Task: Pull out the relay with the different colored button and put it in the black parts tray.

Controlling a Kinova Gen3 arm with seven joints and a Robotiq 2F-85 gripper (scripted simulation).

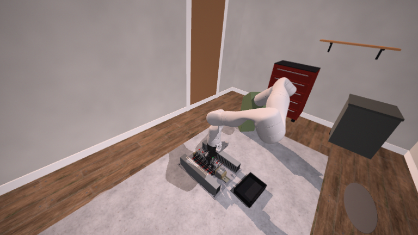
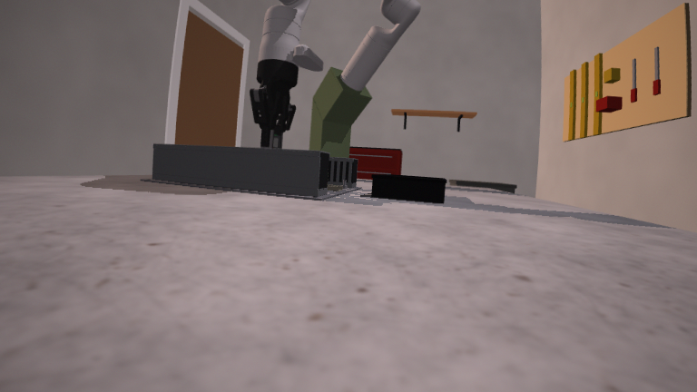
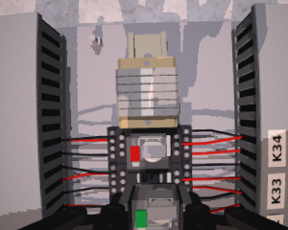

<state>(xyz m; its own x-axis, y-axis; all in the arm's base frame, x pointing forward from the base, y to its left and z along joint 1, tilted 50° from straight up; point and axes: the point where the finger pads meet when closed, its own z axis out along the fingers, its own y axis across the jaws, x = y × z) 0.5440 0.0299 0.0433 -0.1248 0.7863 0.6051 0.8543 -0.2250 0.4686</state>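
Now: the relay 10 mm below my hand. The rest, counted from my hand: black parts tray (90 mm behind, 250 mm to the left, 70 mm below).
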